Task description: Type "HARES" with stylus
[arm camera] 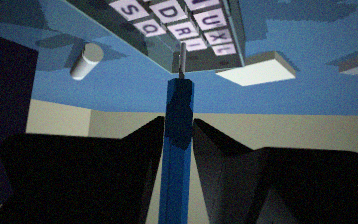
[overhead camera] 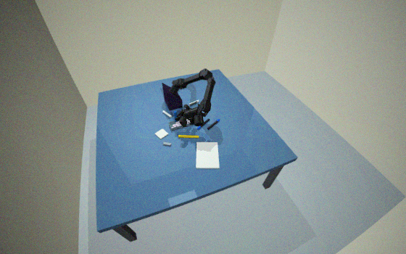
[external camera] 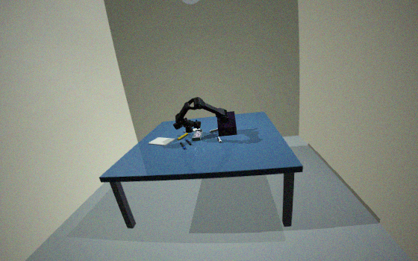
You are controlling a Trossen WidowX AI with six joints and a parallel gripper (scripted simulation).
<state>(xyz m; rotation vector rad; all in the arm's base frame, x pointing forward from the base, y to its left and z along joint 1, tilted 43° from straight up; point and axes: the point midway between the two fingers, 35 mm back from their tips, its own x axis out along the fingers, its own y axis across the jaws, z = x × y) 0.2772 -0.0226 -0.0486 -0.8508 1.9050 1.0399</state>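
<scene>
Right now my gripper tip is 1 cm above the blue stylus. Round my gripper tip: yellow marker: 15 cm ahead, 4 cm to the left, 7 cm below; then small white block: 3 cm ahead, 13 cm to the right, 8 cm below; then small grey piece: 14 cm ahead, 13 cm to the right, 7 cm below.
</scene>
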